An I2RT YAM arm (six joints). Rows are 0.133 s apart.
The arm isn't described. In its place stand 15 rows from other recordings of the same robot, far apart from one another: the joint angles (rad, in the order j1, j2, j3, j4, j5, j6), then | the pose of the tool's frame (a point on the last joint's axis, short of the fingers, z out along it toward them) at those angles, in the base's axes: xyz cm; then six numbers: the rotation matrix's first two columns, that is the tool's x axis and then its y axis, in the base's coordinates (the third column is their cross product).
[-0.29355, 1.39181, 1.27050, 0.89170, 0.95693, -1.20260] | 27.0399, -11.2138, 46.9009, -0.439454, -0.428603, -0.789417, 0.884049, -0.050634, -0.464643
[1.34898, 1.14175, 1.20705, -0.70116, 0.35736, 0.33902] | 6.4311, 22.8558, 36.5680, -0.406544, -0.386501, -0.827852, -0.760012, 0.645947, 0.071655
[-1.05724, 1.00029, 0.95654, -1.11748, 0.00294, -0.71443] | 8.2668, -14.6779, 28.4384, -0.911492, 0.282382, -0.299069, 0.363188, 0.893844, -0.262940
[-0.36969, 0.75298, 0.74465, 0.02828, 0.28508, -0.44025] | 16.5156, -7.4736, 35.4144, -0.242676, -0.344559, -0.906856, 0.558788, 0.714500, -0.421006
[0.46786, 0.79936, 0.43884, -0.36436, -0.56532, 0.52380] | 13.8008, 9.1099, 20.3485, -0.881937, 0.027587, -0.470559, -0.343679, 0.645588, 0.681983
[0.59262, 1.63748, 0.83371, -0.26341, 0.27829, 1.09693] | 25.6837, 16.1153, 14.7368, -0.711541, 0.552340, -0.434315, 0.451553, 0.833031, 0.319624
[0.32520, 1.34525, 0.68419, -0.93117, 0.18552, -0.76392] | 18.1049, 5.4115, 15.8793, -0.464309, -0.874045, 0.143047, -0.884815, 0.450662, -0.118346
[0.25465, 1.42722, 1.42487, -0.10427, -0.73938, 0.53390] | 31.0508, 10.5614, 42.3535, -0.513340, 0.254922, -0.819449, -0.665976, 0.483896, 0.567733
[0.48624, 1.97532, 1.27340, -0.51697, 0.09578, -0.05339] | 34.4135, 17.8048, 14.1088, -0.805466, -0.485828, -0.339406, -0.479687, 0.870763, -0.108039
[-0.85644, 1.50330, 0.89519, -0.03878, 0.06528, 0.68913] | 21.1129, -24.7024, 22.0161, 0.196320, 0.742124, -0.640867, 0.859258, 0.184655, 0.477052
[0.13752, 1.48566, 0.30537, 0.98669, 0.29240, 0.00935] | 25.1388, 2.4431, 15.2034, -0.189176, -0.017142, -0.981794, 0.150703, 0.987495, -0.046280
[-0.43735, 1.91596, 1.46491, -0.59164, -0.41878, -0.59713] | 37.7227, -16.0391, 21.7121, -0.760256, -0.211601, -0.614196, -0.273476, 0.961852, 0.007136
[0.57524, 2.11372, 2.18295, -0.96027, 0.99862, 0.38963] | 39.8298, 22.2581, 34.3800, -0.547109, -0.109616, -0.829853, 0.385570, 0.846951, -0.366074
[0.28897, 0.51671, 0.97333, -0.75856, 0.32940, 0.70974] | 8.6408, 1.3675, 37.3778, -0.199016, 0.584108, -0.786899, 0.205764, 0.809969, 0.549192
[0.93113, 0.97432, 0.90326, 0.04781, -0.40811, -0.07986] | 12.4161, 19.0547, 37.1887, 0.063808, -0.036907, -0.997280, -0.971252, 0.227359, -0.070556
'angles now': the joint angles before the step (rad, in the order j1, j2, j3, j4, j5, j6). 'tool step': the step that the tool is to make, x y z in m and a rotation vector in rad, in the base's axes. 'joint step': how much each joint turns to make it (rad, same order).
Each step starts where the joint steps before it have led.
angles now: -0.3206, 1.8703, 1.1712, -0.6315, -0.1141, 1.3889
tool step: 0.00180, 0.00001, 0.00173, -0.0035, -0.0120, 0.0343
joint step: 0.0008, 0.0003, 0.0069, 0.0021, -0.0086, -0.0326
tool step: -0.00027, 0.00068, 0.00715, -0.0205, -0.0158, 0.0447
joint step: 0.0019, -0.0184, 0.0049, -0.0074, 0.0032, -0.0454
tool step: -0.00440, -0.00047, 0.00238, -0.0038, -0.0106, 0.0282
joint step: -0.0061, -0.0201, -0.0170, 0.0040, -0.0089, -0.0334
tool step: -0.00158, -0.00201, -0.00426, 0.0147, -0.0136, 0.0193
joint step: -0.0095, 0.0026, -0.0165, 0.0239, -0.0254, -0.0230
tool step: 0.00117, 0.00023, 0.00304, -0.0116, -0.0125, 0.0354
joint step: 0.0014, -0.0045, 0.0060, -0.0003, -0.0028, -0.0350
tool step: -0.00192, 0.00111, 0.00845, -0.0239, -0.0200, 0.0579
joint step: 0.0011, -0.0264, 0.0005, -0.0096, -0.0012, -0.0597
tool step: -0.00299, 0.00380, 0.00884, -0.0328, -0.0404, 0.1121
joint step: 0.0060, -0.0370, -0.0129, 0.0069, -0.0162, -0.1079
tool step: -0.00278, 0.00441, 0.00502, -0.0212, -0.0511, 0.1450
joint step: 0.0052, -0.0298, -0.0202, 0.0193, -0.0443, -0.1353
